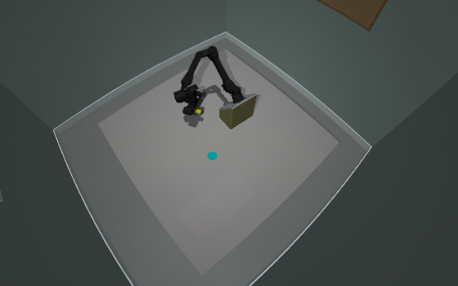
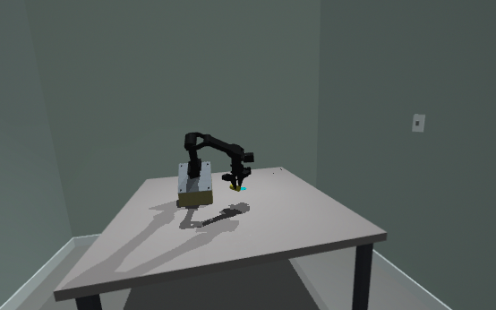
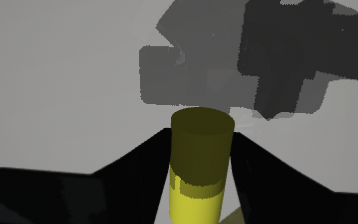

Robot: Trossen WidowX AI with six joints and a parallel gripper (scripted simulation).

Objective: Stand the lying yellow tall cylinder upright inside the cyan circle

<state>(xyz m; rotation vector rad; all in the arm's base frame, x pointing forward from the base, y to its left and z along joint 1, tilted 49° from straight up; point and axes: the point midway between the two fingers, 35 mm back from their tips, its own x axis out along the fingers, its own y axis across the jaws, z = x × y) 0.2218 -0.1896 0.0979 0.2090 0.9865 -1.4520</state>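
Right now my gripper tip is 10 mm past the yellow tall cylinder and 20 mm to the right of it. From my gripper tip the other things lie so: cyan circle: 110 mm ahead, 290 mm to the left, 110 mm below.
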